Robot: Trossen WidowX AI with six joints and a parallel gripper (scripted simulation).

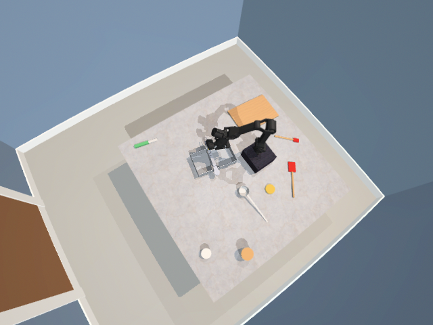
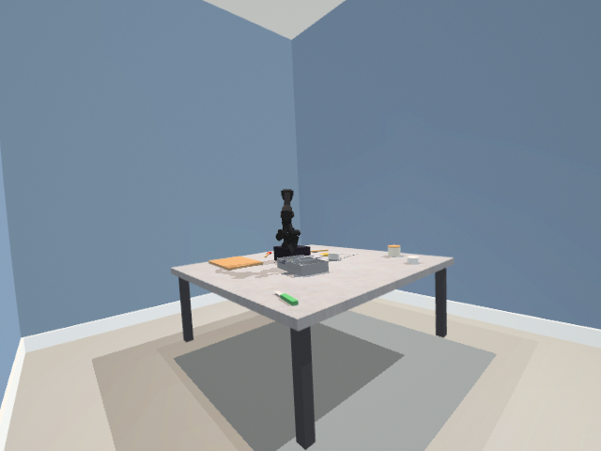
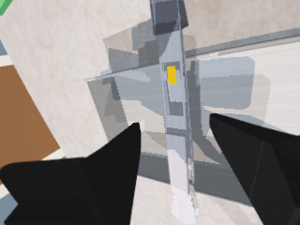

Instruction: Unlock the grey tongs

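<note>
Now: the yellow lock tab 40 mm below my gripper tip, 30 mm to the right of it and 10 mm ahead of it. Round my gripper tip: yellow disc (430 mm to the left, 270 mm behind, 90 mm below); wooden board (480 mm behind, 180 mm to the right, 100 mm below); grey roasting tin (80 mm below, 40 mm to the left, 10 mm ahead).
</note>
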